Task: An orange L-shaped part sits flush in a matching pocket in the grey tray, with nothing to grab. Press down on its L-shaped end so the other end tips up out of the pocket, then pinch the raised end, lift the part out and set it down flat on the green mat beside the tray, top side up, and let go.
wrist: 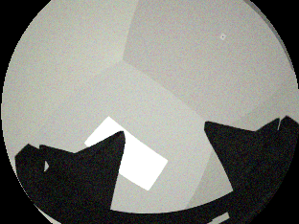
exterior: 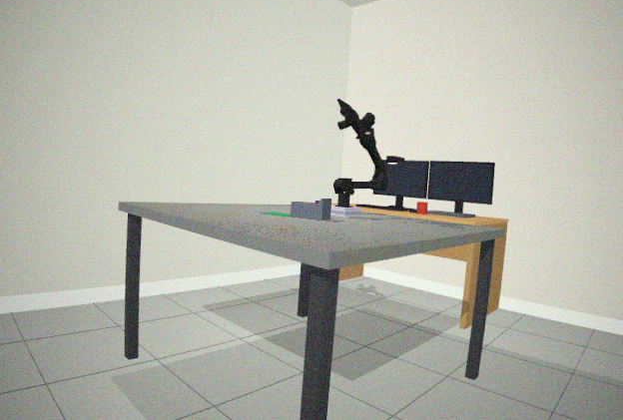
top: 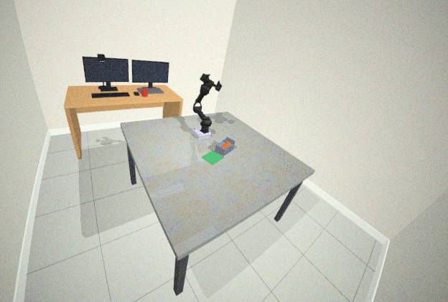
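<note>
Right now the orange L-shaped part is 23 cm ahead of my gripper tip, 4 cm to the left of it and 51 cm below it. The rest, counted from my gripper tip: green mat (24 cm ahead, 13 cm to the right, 57 cm below).
</note>
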